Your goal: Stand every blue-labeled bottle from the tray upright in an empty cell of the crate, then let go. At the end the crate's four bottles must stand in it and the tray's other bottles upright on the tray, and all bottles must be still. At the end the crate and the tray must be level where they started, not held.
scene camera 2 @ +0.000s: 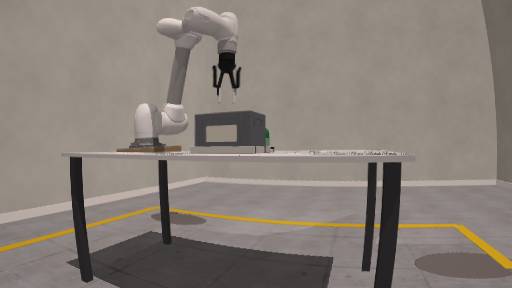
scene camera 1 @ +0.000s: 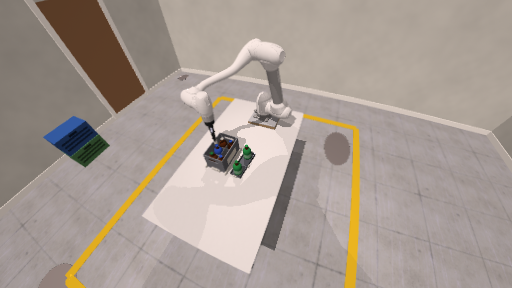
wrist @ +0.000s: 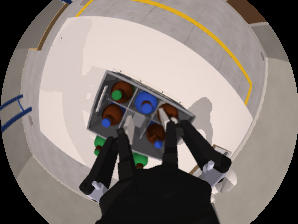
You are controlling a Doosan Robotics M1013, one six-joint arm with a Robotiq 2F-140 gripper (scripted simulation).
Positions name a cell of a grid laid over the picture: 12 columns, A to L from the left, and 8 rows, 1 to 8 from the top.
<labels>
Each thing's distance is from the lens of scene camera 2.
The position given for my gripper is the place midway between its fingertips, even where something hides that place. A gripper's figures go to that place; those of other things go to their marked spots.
my gripper (scene camera 2: F3): 121 cm
grey crate (scene camera 2: F4): 112 cm
</labels>
